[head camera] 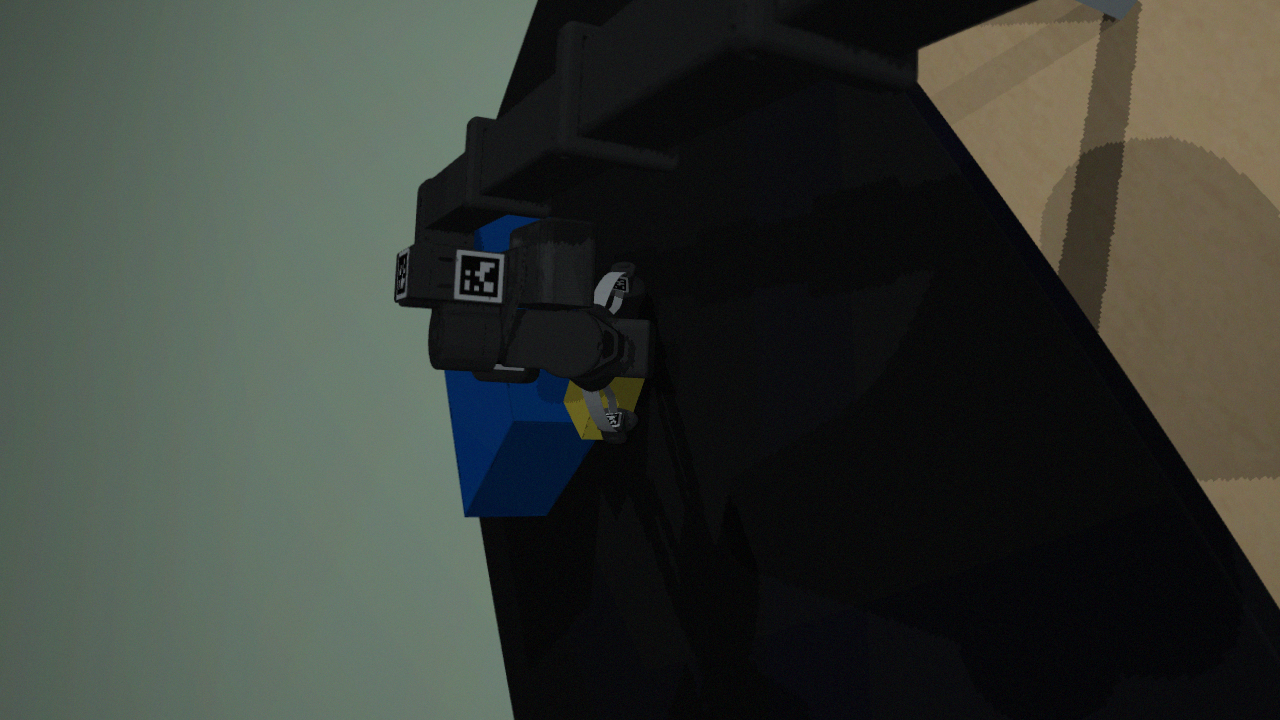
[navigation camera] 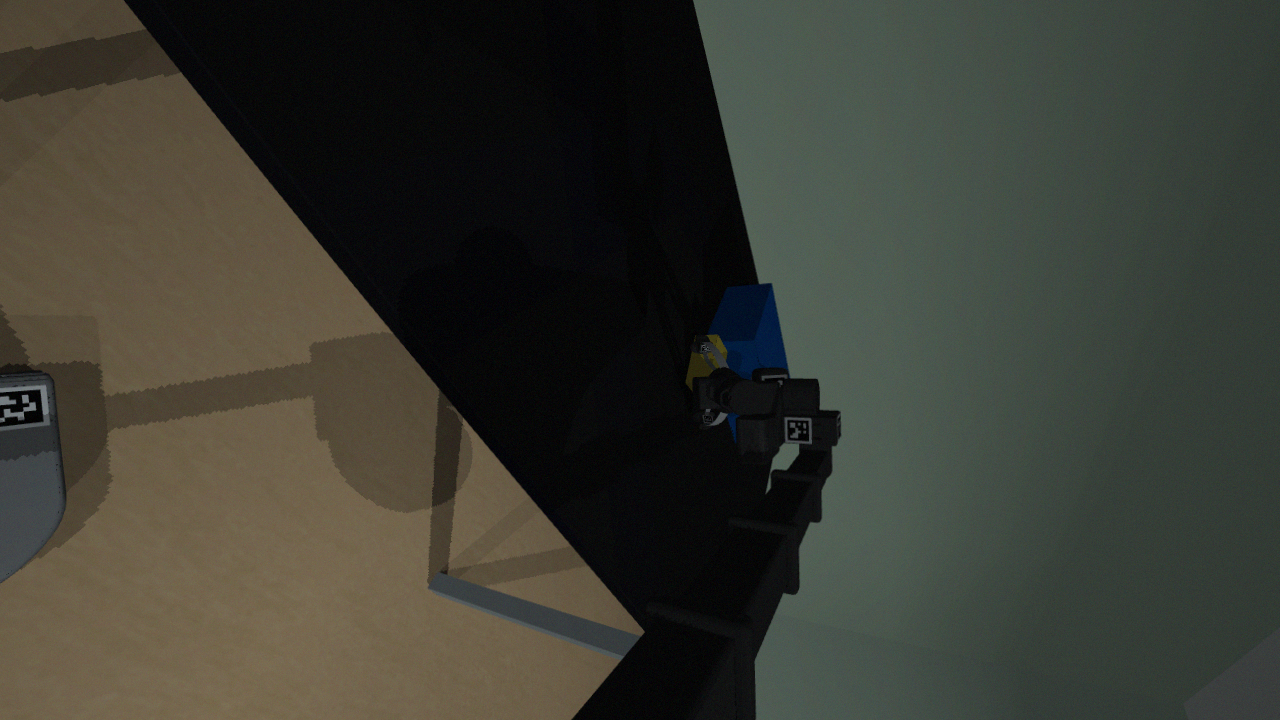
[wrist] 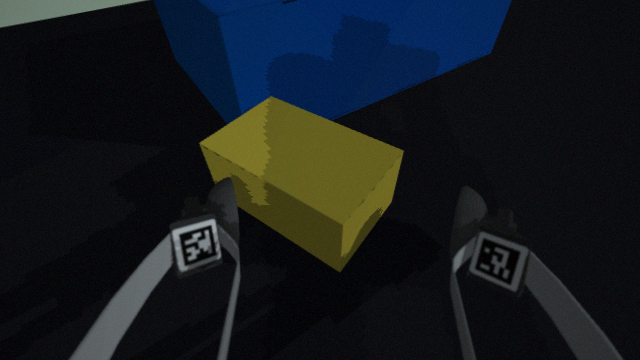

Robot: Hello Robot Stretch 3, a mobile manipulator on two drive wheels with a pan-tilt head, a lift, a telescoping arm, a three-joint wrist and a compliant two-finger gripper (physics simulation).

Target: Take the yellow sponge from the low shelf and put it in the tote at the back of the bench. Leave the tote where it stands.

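Places are measured from the robot's base along level axes (x down, y right, z back), in centimetres.
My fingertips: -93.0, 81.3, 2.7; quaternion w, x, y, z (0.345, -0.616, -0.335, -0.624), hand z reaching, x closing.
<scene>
Behind a point stands the place of what it marks, as x, y, z.
The yellow sponge (head camera: 578, 413) @(-95.9, 84.5, -3.3) (navigation camera: 698, 367) @(-93.4, 79.7, 0.0) (wrist: 310, 155) is a block on the black bench top, close beside the front wall of the blue tote (head camera: 528, 467) @(-97.2, 94.6, -9.6) (navigation camera: 744, 313) @(-97.7, 94.8, -9.8) (wrist: 300, 30). The tote stands at the bench's back edge. My gripper (head camera: 621, 351) @(-93.0, 81.3, 2.7) (navigation camera: 707, 382) @(-93.0, 81.3, 2.7) (wrist: 342, 207) @(-93.0, 81.3, 2.7) is open, fingers wide apart. In the wrist view the left fingertip overlaps the sponge's near left side, and the right fingertip is apart from its right end. The wrist hides part of the sponge and tote in the head view. The low shelf cannot be made out.
The black bench top (head camera: 805, 402) @(-91.4, 54.6, -1.0) (navigation camera: 402, 179) @(-91.4, 24.9, -18.8) (wrist: 550, 175) meets the pale green wall (head camera: 223, 358) @(-127.5, 150.1, 0.7) (navigation camera: 984, 268) @(-143.8, 134.6, -18.5) behind it. My arm (head camera: 662, 80) @(-117.7, 27.8, 8.8) (navigation camera: 742, 573) @(-116.4, 28.0, 8.6) reaches across the bench. A grey bar (navigation camera: 537, 615) @(-42.1, 89.4, 65.2) lies below the bench's front edge, over the tan floor (navigation camera: 223, 582) @(0.0, 39.5, 42.1).
</scene>
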